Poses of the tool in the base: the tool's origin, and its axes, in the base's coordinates. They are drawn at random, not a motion.
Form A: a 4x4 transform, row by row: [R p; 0 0 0 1], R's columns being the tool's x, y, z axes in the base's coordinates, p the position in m. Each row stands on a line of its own.
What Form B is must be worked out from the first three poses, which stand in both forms.
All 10 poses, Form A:
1:
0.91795, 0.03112, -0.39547, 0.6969
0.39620, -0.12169, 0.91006, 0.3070
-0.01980, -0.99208, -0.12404, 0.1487
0, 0, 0, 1
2:
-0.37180, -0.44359, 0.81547, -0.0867
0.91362, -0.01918, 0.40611, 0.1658
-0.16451, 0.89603, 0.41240, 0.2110
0, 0, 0, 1
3:
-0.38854, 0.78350, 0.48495, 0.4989
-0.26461, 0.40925, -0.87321, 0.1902
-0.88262, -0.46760, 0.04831, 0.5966
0, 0, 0, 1
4:
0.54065, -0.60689, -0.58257, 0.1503
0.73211, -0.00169, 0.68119, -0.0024
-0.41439, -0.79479, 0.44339, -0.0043
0, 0, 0, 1
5:
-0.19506, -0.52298, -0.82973, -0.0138
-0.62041, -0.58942, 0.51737, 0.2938
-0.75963, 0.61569, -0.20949, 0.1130
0, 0, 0, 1
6:
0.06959, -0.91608, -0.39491, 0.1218
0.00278, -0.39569, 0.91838, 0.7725
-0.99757, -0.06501, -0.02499, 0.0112
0, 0, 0, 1
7:
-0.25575, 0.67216, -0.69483, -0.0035
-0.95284, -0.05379, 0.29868, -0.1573
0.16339, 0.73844, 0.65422, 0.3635
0, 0, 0, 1
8:
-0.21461, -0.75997, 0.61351, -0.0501
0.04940, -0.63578, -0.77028, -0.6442
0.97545, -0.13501, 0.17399, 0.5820
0, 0, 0, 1
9:
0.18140, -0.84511, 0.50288, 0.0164
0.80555, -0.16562, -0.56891, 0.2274
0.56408, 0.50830, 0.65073, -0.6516
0, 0, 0, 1
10:
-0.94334, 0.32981, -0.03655, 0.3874
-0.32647, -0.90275, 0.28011, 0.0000
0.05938, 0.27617, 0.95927, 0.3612
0, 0, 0, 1
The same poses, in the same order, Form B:
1: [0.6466, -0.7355, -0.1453, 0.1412, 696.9, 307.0, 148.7]
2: [0.5053, 0.2424, 0.4848, 0.6714, -86.7, 165.8, 211.0]
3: [0.5170, 0.1961, 0.6613, -0.5069, 498.9, 190.2, 596.6]
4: [0.7040, -0.5242, -0.0597, 0.4755, 150.3, -2.4, -4.3]
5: [0.0388, 0.6332, -0.4514, -0.6275, -13.8, 293.8, 113.0]
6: [0.4028, -0.6104, 0.3741, 0.5703, 121.8, 772.5, 11.2]
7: [0.5798, 0.1896, -0.3700, -0.7007, -3.5, -157.3, 363.5]
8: [0.2844, 0.5584, -0.3181, 0.7114, -50.1, -644.2, 582.0]
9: [0.6455, 0.4172, -0.0237, 0.6393, 16.4, 227.4, -651.6]
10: [0.1682, -0.0059, -0.1426, -0.9754, 387.4, 0.0, 361.2]
